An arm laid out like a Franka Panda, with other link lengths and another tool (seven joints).
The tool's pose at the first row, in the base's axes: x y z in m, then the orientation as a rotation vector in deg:
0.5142, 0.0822, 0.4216, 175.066, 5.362, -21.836
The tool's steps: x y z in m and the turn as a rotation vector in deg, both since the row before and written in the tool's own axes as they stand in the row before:
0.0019, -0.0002, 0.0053, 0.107, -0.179, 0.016
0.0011, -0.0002, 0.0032, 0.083, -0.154, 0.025
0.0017, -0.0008, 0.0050, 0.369, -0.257, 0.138
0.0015, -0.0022, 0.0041, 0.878, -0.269, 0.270
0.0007, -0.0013, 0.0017, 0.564, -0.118, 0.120
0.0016, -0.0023, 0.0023, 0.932, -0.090, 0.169
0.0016, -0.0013, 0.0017, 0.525, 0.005, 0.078
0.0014, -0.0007, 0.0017, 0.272, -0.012, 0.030
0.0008, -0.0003, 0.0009, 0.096, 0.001, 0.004
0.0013, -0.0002, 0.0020, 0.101, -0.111, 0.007
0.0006, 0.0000, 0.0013, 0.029, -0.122, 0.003
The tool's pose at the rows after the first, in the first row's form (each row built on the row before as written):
0.5147, 0.0821, 0.4160, 175.131, 5.312, -22.125
0.5150, 0.0821, 0.4126, 175.177, 5.253, -22.372
0.5153, 0.0827, 0.4073, 175.472, 4.968, -22.817
0.5156, 0.0847, 0.4029, 176.251, 4.388, -23.360
0.5158, 0.0860, 0.4010, 176.767, 4.097, -23.629
0.5166, 0.0883, 0.3983, 177.646, 3.660, -23.915
0.5176, 0.0896, 0.3962, 178.155, 3.439, -23.991
0.5185, 0.0903, 0.3942, -178.295, -3.338, 24.037
0.5190, 0.0906, 0.3931, -178.202, -3.310, 24.026
0.5197, 0.0908, 0.3908, -178.083, -3.276, 24.188
0.5199, 0.0908, 0.3894, -178.031, -3.265, 24.375

